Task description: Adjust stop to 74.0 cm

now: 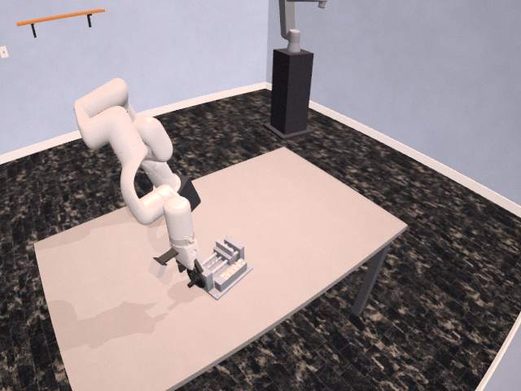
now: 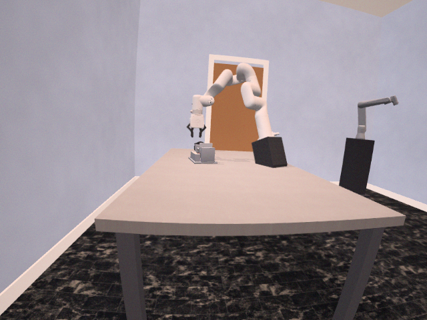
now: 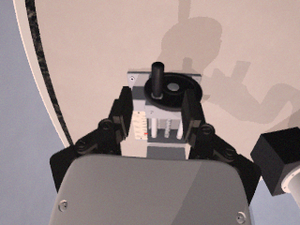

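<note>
My hand is 10 mm to the right of the handwheel knob and 70 mm above it. From my hand the other things lie so: sliding stop block 80 mm behind, 170 mm to the left, 70 mm below; black handwheel 10 mm behind, 20 mm to the left, 70 mm below.
</note>
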